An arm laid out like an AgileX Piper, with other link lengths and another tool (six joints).
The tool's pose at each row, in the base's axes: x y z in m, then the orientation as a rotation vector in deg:
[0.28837 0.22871 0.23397 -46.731 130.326 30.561]
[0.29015 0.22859 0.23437 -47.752 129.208 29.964]
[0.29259 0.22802 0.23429 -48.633 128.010 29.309]
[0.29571 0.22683 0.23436 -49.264 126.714 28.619]
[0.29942 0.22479 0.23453 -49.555 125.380 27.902]
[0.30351 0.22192 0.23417 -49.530 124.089 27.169]
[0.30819 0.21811 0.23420 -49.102 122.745 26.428]
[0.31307 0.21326 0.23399 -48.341 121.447 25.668]
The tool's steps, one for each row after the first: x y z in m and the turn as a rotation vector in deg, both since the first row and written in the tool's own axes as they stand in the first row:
[-0.00128 -0.00123 0.00044 0.167 -0.538 -1.227]
[-0.00244 -0.00330 0.00125 0.425 -1.186 -2.422]
[-0.00385 -0.00625 0.00192 0.796 -2.006 -3.519]
[-0.00533 -0.01020 0.00230 1.304 -2.985 -4.437]
[-0.00633 -0.01509 0.00276 1.928 -4.048 -5.154]
[-0.00757 -0.02100 0.00268 2.703 -5.317 -5.650]
[-0.00833 -0.02782 0.00228 3.608 -6.677 -5.927]

